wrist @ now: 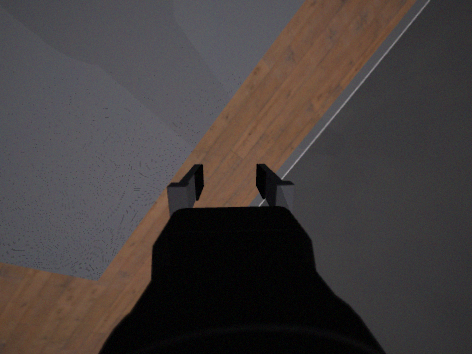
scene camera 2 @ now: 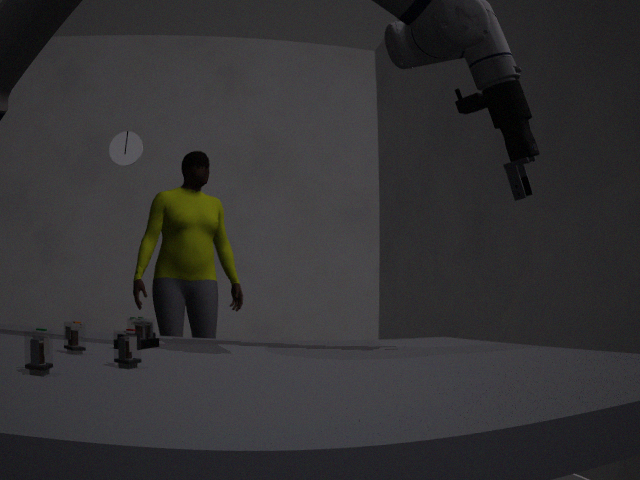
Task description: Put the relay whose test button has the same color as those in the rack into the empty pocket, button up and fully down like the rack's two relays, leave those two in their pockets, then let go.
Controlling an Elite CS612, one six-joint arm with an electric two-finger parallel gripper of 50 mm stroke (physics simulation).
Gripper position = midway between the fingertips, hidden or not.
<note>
In view: my gripper (scene camera 2: 524, 197).
My gripper shows as well in the wrist view (wrist: 229, 175).
</note>
